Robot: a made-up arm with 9 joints. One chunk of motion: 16 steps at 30 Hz.
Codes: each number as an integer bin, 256 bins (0 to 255) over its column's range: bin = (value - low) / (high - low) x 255, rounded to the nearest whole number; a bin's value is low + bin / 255 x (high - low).
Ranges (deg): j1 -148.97..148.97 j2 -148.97..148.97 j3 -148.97..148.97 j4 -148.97..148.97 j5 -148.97..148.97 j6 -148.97..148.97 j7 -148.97..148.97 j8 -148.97..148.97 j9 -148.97..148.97
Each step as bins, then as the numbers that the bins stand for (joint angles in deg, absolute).
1 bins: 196 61 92 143 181 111 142 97 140
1 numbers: 80.03 -77.70 -41.48 18.11 62.51 -19.28 16.94 -35.64 14.60
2 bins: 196 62 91 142 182 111 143 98 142
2 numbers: 80.03 -76.53 -42.65 16.94 63.68 -19.28 18.11 -34.47 16.94
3 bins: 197 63 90 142 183 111 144 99 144
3 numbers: 81.20 -75.36 -43.81 16.94 64.85 -19.28 19.28 -33.30 19.28
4 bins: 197 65 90 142 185 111 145 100 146
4 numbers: 81.20 -73.02 -43.81 16.94 67.18 -19.28 20.45 -32.13 21.62
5 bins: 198 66 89 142 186 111 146 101 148
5 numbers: 82.37 -71.86 -44.98 16.94 68.35 -19.28 21.62 -30.96 23.95
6 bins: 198 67 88 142 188 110 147 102 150
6 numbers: 82.37 -70.69 -46.15 16.94 70.69 -20.45 22.78 -29.79 26.29
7 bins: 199 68 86 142 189 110 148 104 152
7 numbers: 83.54 -69.52 -48.49 16.94 71.86 -20.45 23.95 -27.46 28.63
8 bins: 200 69 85 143 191 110 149 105 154
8 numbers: 84.71 -68.35 -49.66 18.11 74.19 -20.45 25.12 -26.29 30.96
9 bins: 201 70 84 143 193 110 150 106 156
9 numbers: 85.88 -67.18 -50.83 18.11 76.53 -20.45 26.29 -25.12 33.30
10 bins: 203 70 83 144 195 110 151 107 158
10 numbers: 88.21 -67.18 -51.99 19.28 78.87 -20.45 27.46 -23.95 35.64
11 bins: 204 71 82 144 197 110 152 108 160
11 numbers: 89.38 -66.01 -53.16 19.28 81.20 -20.45 28.63 -22.78 37.97
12 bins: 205 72 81 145 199 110 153 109 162
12 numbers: 90.55 -64.85 -54.33 20.45 83.54 -20.45 29.79 -21.62 40.31
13 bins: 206 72 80 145 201 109 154 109 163
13 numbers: 91.72 -64.85 -55.50 20.45 85.88 -21.62 30.96 -21.62 41.48
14 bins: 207 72 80 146 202 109 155 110 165
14 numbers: 92.89 -64.85 -55.50 21.62 87.05 -21.62 32.13 -20.45 43.81
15 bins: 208 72 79 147 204 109 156 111 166
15 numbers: 94.06 -64.85 -56.67 22.78 89.38 -21.62 33.30 -19.28 44.98
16 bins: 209 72 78 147 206 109 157 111 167
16 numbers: 95.22 -64.85 -57.84 22.78 91.72 -21.62 34.47 -19.28 46.15
